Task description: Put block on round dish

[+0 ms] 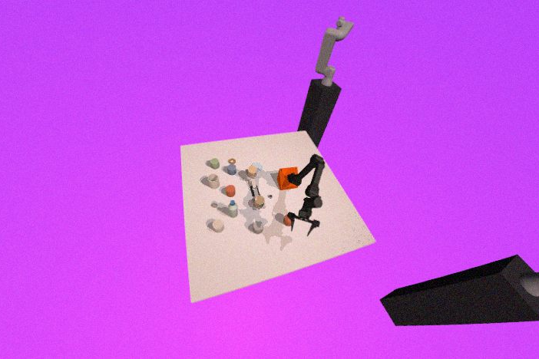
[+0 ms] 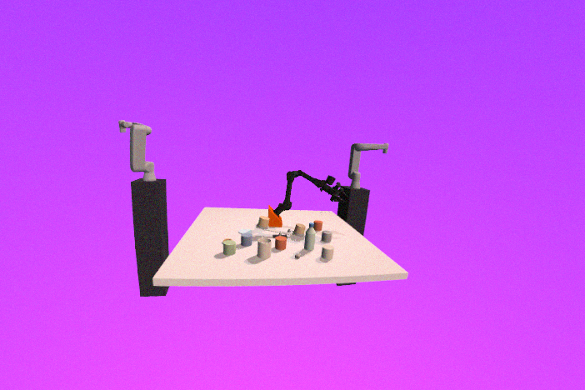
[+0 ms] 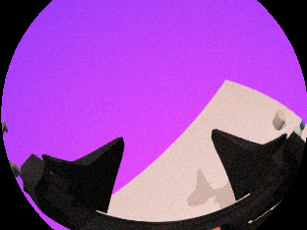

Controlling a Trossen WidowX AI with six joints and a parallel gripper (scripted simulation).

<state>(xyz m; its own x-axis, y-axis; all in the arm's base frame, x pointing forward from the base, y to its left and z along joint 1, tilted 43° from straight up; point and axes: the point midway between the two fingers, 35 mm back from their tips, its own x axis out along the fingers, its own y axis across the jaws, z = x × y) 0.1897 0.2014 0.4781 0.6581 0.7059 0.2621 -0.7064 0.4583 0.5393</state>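
Now: gripper tip 360 mm to the left of the tan cup, 200 mm above it and 80 mm short of it. Also, from my gripper tip: grey balance (520 mm to the right, 220 mm below, 70 mm ahead); then grey cup (230 mm below, 200 mm to the right, 170 mm ahead); then green bottle (380 mm to the right, 280 mm ahead, 150 mm below).
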